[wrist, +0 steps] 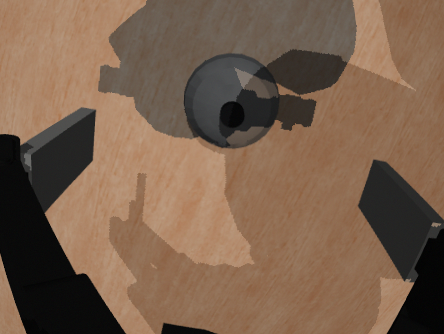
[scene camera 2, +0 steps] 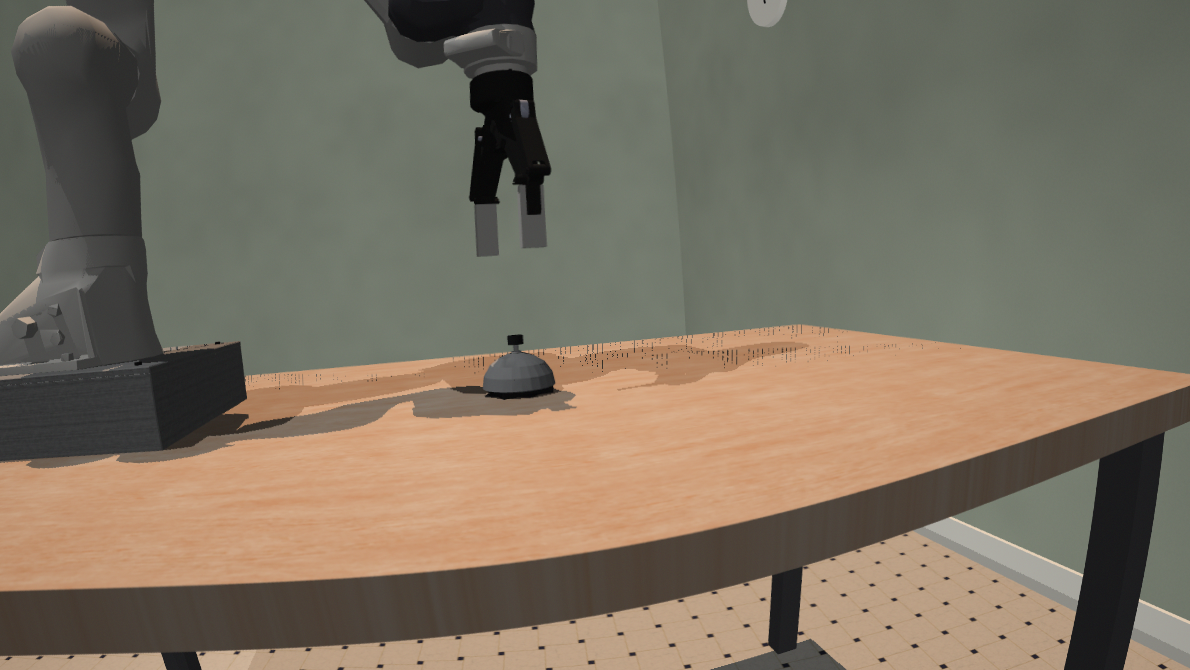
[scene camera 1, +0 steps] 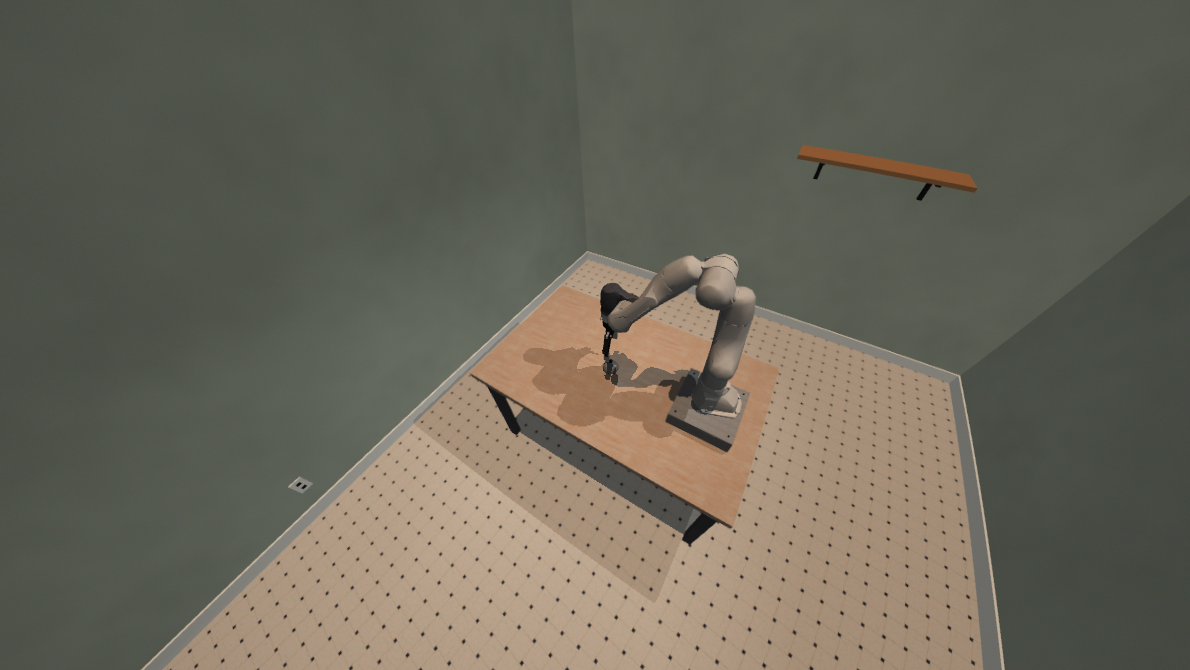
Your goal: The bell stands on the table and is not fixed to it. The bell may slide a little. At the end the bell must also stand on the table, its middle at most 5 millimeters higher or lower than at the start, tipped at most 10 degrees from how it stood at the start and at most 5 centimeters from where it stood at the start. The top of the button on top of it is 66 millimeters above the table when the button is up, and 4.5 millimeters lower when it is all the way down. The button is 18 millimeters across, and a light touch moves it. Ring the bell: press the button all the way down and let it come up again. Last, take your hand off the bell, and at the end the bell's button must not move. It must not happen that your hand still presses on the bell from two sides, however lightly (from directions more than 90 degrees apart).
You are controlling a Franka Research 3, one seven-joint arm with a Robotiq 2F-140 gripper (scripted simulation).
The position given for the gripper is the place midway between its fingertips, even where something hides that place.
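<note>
Bell (scene camera 2: 515,375), (wrist: 228,77). Gripper (scene camera 2: 508,252), (wrist: 233,159).
</note>
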